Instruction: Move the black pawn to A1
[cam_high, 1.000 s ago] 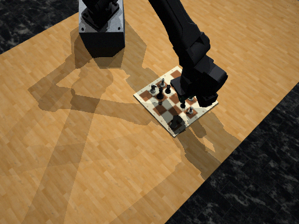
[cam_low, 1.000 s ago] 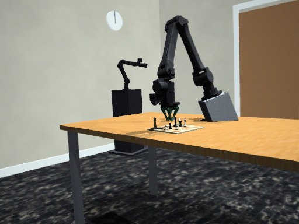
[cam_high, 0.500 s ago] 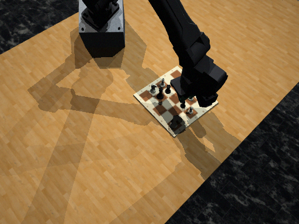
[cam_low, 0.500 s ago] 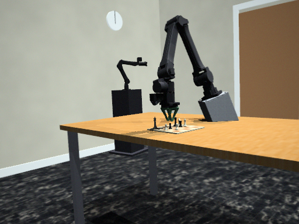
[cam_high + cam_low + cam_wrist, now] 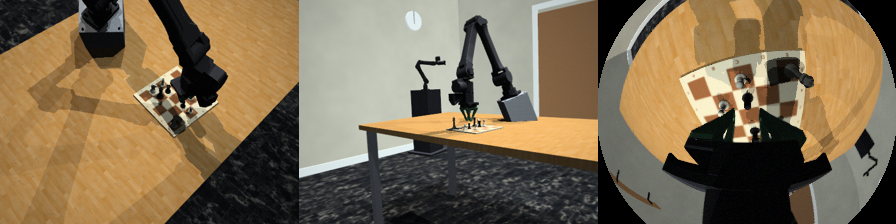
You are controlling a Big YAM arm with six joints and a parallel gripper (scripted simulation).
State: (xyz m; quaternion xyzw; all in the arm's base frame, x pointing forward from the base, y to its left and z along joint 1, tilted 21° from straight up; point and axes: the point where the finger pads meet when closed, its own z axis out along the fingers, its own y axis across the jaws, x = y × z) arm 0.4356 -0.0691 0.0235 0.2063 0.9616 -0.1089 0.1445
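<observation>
Right now my hand is 4 cm above the black pawn. Round my hand: chessboard (5 cm below, 4 cm behind, 1 cm to the left); then tall black piece (9 cm behind, 2 cm to the right, 2 cm below).
</observation>
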